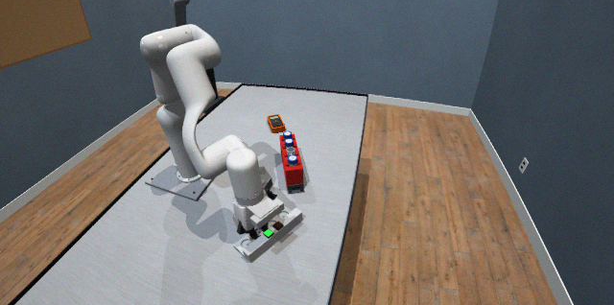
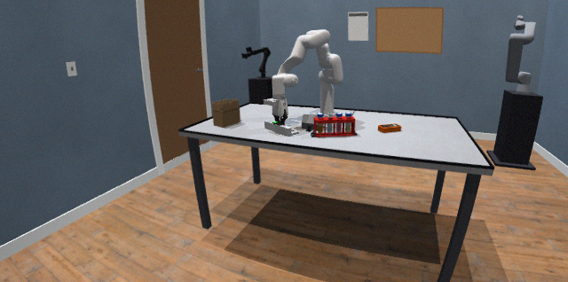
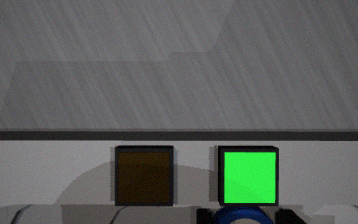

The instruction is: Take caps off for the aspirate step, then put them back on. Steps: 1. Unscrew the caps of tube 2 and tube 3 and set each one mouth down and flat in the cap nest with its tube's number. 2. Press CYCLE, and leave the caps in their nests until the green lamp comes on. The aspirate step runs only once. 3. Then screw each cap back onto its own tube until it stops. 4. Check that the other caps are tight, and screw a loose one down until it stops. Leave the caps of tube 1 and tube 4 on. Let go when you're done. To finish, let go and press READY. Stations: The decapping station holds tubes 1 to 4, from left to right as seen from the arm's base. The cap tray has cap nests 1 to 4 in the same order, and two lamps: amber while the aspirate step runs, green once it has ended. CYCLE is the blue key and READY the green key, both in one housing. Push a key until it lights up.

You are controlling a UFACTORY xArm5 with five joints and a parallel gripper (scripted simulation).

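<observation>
Right now my hand is 35 cm to the right of the blue-rimmed cap, 8 cm below it and 3 cm past it. Round my hand: grey key housing (17 cm to the left, 11 cm behind, 2 cm above); then blue key (19 cm to the left, 12 cm behind, 3 cm above); then green key (15 cm to the left, 13 cm behind, 3 cm above).
</observation>
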